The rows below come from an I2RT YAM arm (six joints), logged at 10 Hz.
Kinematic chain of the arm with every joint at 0, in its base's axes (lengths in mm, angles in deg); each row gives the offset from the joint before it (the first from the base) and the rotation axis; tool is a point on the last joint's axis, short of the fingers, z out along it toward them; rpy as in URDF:
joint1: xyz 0 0 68 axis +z
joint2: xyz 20 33.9 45.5 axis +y
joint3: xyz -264 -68.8 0 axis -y
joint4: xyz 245 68.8 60 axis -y
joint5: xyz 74 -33.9 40.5 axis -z
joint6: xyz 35.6 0 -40.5 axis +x
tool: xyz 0 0 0 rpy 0 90 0
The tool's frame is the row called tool.
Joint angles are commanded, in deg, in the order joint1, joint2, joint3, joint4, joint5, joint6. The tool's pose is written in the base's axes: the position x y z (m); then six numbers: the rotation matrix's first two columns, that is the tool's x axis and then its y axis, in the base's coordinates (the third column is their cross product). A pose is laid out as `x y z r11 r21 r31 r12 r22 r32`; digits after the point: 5 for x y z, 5 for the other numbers.
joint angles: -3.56, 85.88, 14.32, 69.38, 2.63, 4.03
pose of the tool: 0.24436 -0.01684 0.15921 -0.03030 0.07223 -0.99693 0.11019 0.99155 0.06849
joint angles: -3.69, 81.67, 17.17, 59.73, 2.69, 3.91
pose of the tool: 0.24994 -0.01779 0.17030 -0.07522 0.07311 -0.99448 0.11636 0.99114 0.06406
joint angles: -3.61, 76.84, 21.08, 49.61, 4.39, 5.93
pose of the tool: 0.25553 -0.01885 0.19006 -0.09201 0.10902 -0.98977 0.14904 0.98430 0.09456
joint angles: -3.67, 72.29, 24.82, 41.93, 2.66, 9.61
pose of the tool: 0.25793 -0.01820 0.21442 -0.07662 0.17202 -0.98211 0.12458 0.97894 0.16174
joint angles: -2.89, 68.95, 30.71, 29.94, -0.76, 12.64
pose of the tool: 0.26288 -0.01280 0.23954 -0.13252 0.22577 -0.96512 0.06795 0.97349 0.21840
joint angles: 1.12, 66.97, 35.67, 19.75, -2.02, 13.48
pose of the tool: 0.26452 0.00643 0.25850 -0.20727 0.22895 -0.95111 -0.00591 0.97192 0.23525
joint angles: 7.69, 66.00, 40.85, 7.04, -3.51, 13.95
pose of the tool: 0.26134 0.03749 0.27082 -0.34506 0.19621 -0.91784 -0.11133 0.96244 0.24760
